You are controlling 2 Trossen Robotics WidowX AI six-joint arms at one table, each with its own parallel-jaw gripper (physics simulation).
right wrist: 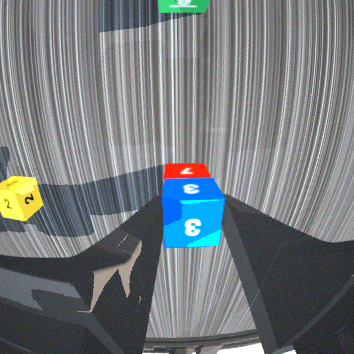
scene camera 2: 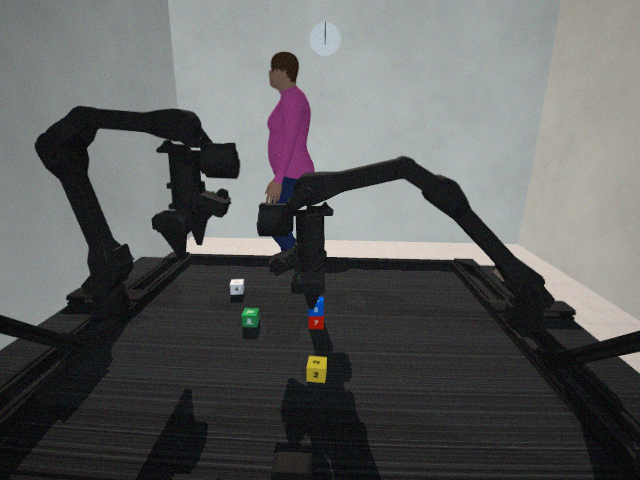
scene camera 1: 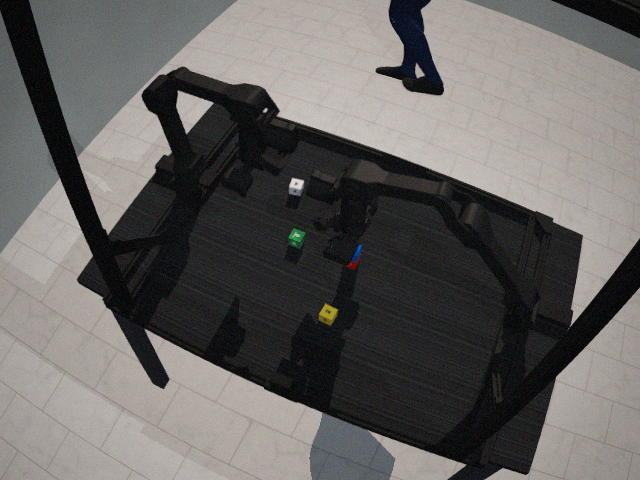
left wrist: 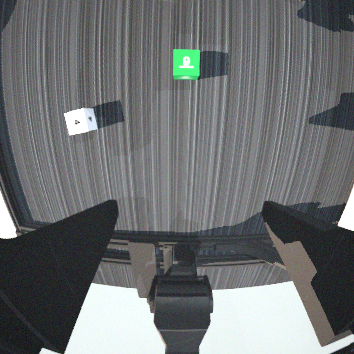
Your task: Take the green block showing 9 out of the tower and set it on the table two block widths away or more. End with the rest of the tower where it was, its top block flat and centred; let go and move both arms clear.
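Places are measured from the left arm's base along level axes (x ahead, y left, z up), in millimetres.
Where they show: left gripper, fingertip midpoint: (scene camera 2: 191, 252) (scene camera 1: 252, 183) (left wrist: 191, 208); right gripper, fingertip midpoint: (right wrist: 191, 201) (scene camera 2: 311, 304); left arm's base at its link origin: (scene camera 2: 112, 310) (scene camera 1: 188, 195) (left wrist: 179, 255); right arm's base at its link origin: (right wrist: 180, 348) (scene camera 2: 522, 323) (scene camera 1: 516, 323).
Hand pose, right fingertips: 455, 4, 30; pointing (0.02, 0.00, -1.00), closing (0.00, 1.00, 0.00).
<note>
Each offset is from my right fingertips to the centre of the thing, as dx, dy, dz.
The green block showing 9 @(-136, -2, -35) (scene camera 1: 296, 238) (scene camera 2: 250, 317) (left wrist: 186, 64) (right wrist: 183, 5) sits on the table, several block widths left of the red block in the scene views. The red block showing 7 @(+10, -1, -35) (scene camera 1: 352, 263) (scene camera 2: 316, 322) (right wrist: 187, 171) stands on the table. The blue block showing 3 @(+9, +0, -4) (scene camera 1: 357, 253) (scene camera 2: 319, 308) (right wrist: 192, 225) is level and directly above the red one; whether it touches is hard to tell. My right gripper (scene camera 1: 346, 253) (scene camera 2: 313, 304) (right wrist: 191, 201) is shut on the blue block. My left gripper (scene camera 1: 261, 180) (scene camera 2: 190, 248) (left wrist: 191, 208) is open and empty, high above the table.
A white block showing 4 @(-208, +149, -35) (scene camera 1: 296, 186) (scene camera 2: 236, 286) (left wrist: 80, 121) lies behind the green block in scene camera 2. A yellow block showing 2 @(+19, -166, -35) (scene camera 1: 328, 314) (scene camera 2: 316, 369) (right wrist: 21, 198) lies in front of the red and blue blocks there. A person stands beyond the table.
</note>
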